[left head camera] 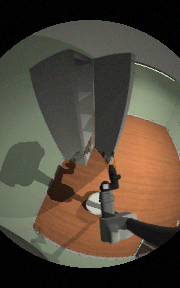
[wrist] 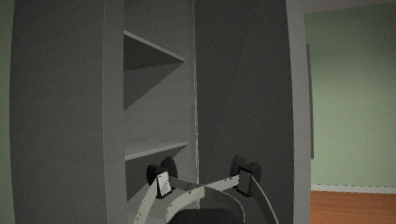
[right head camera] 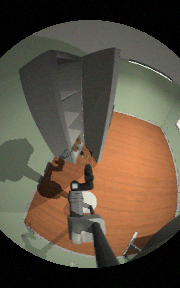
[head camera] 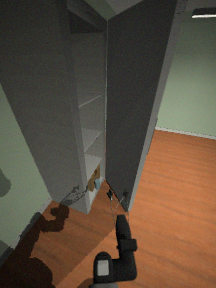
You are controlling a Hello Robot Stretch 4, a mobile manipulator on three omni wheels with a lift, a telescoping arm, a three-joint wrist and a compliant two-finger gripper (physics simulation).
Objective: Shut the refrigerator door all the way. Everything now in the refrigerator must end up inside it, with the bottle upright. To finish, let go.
Labels:
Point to a grey refrigerator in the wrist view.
98, 98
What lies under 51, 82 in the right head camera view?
A grey refrigerator.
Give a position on a grey refrigerator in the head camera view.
At 61, 107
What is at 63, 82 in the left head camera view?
A grey refrigerator.

